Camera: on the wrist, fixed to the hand. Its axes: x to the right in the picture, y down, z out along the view.
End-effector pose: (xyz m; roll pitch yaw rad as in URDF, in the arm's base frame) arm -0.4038 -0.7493 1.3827 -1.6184 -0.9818 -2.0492
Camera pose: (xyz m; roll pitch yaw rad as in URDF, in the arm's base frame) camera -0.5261 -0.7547 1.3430 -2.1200 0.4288 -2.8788
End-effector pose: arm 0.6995 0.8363 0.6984 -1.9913 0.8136 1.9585
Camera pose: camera 0.8233 0.8646 0.6777 2.1449 0.3079 0.0369
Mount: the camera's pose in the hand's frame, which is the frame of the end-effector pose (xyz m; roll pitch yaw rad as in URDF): 0.0009 0.0778 -0.1025 -0.1232 0.6878 1.5768
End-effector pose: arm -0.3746 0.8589 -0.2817 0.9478 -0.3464 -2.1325
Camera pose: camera -0.2656 0.7906 -0.2782 -0.4856 -0.2426 -0.4672
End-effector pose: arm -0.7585 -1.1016 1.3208 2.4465 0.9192 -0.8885
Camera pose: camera -0.6891 -1.1776 1.3980 1.5858 -0.6428 -1.1240
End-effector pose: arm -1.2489 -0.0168 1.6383 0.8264 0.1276 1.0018
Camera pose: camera -1.3572 0.0517 1.6261 0.0012 -0.1381 2.5595
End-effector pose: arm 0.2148 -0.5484 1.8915 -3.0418 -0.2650 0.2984
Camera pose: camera 0.2178 -0.6392 1.9827 -2.9505 -0.5635 -1.4505
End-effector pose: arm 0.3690 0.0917 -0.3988 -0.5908 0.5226 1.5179
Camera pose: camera 0.3581 0.0288 -0.5106 0.9831 0.9746 -2.1624
